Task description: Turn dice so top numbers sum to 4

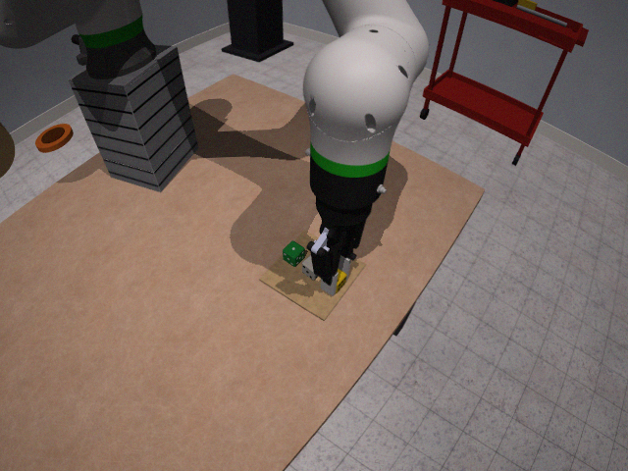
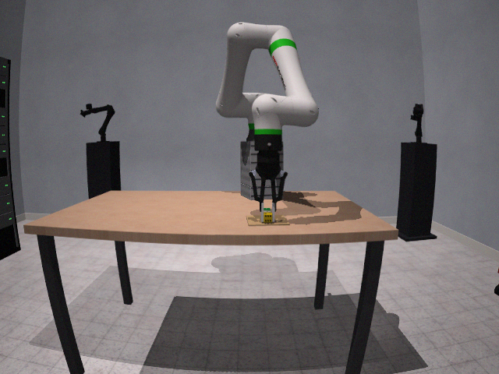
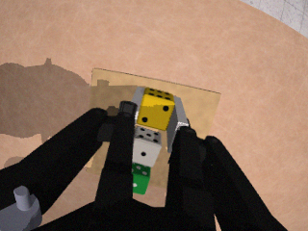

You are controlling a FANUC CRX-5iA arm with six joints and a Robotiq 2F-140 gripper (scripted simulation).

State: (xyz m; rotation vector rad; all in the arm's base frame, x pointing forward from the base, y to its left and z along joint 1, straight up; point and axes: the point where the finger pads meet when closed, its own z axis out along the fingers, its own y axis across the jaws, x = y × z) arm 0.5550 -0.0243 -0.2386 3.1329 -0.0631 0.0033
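My gripper is now 20 mm above the yellow die. From my hand the other things lie so: green die (90 mm behind, 20 mm below); then white die (50 mm behind, 20 mm below); then tan mat (50 mm behind, 40 mm below).
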